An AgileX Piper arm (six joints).
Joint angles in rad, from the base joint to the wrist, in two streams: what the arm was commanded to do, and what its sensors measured. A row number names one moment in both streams.
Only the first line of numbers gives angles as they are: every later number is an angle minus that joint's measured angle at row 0.
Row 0, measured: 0.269, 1.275, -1.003, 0.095, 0.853, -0.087
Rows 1 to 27, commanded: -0.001, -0.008, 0.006, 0.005, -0.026, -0.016; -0.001, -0.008, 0.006, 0.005, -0.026, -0.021; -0.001, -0.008, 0.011, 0.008, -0.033, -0.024; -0.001, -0.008, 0.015, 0.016, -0.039, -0.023; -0.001, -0.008, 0.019, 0.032, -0.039, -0.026; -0.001, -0.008, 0.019, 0.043, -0.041, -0.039; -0.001, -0.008, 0.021, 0.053, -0.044, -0.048; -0.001, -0.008, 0.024, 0.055, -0.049, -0.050; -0.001, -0.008, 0.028, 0.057, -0.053, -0.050; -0.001, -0.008, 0.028, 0.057, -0.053, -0.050; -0.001, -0.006, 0.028, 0.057, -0.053, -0.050; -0.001, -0.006, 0.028, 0.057, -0.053, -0.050; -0.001, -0.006, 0.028, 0.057, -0.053, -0.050; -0.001, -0.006, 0.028, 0.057, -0.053, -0.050; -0.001, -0.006, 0.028, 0.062, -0.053, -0.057; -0.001, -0.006, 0.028, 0.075, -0.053, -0.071; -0.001, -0.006, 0.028, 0.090, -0.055, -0.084; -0.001, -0.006, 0.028, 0.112, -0.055, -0.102; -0.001, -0.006, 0.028, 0.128, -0.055, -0.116; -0.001, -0.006, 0.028, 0.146, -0.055, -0.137; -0.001, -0.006, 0.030, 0.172, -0.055, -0.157; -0.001, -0.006, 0.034, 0.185, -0.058, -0.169; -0.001, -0.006, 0.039, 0.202, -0.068, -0.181; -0.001, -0.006, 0.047, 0.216, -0.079, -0.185; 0.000, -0.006, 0.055, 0.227, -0.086, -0.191; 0.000, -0.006, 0.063, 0.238, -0.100, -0.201; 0.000, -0.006, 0.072, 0.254, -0.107, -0.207
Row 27, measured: 0.000, 0.000, 0.044, 0.202, -0.062, -0.166
